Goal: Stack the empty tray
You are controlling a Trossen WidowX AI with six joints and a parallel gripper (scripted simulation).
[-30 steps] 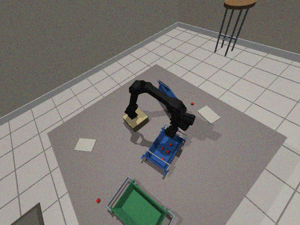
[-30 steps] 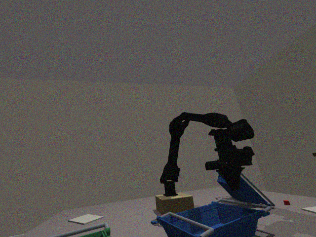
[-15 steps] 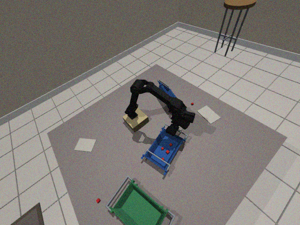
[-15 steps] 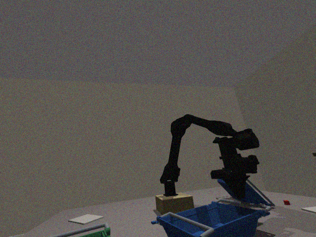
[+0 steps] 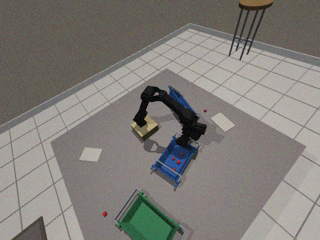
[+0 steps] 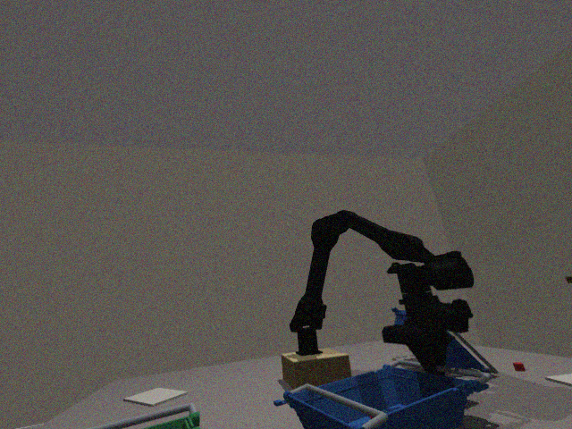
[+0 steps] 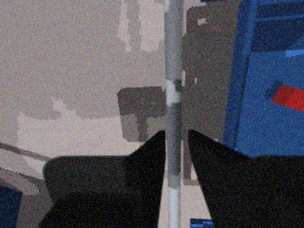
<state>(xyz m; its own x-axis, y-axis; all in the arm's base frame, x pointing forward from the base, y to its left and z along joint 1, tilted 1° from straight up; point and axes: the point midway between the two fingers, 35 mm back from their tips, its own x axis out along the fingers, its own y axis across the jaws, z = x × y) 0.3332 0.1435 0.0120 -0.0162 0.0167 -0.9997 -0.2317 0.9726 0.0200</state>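
The blue tray lies 24 cm behind my gripper tip, 22 cm to the left of it and 3 cm above it.
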